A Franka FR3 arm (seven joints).
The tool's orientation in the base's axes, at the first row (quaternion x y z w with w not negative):
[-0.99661 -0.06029 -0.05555 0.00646]
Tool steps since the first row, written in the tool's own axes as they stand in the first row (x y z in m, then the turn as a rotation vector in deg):
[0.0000 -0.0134 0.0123 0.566 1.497 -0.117]
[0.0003 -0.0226 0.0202 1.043 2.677 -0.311]
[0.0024 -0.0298 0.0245 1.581 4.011 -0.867]
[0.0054 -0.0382 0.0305 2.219 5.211 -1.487]
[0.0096 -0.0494 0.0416 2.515 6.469 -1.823]
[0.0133 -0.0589 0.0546 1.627 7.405 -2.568]
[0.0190 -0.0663 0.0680 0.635 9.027 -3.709]
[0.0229 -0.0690 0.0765 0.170 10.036 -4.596]
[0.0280 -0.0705 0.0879 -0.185 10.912 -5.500]
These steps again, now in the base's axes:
[-0.0003 0.0135 -0.0121 0.727 -1.421 0.170]
[-0.0002 0.0229 -0.0199 1.318 -2.539 0.409]
[0.0015 0.0303 -0.0239 1.949 -3.810 1.013]
[0.0041 0.0392 -0.0295 2.656 -4.937 1.693]
[0.0081 0.0510 -0.0400 3.063 -6.157 2.052]
[0.0120 0.0611 -0.0524 2.218 -7.206 2.688]
[0.0182 0.0694 -0.0650 1.310 -8.957 3.701]
[0.0227 0.0727 -0.0730 0.876 -10.032 4.524]
[0.0288 0.0750 -0.0838 0.532 -10.962 5.378]

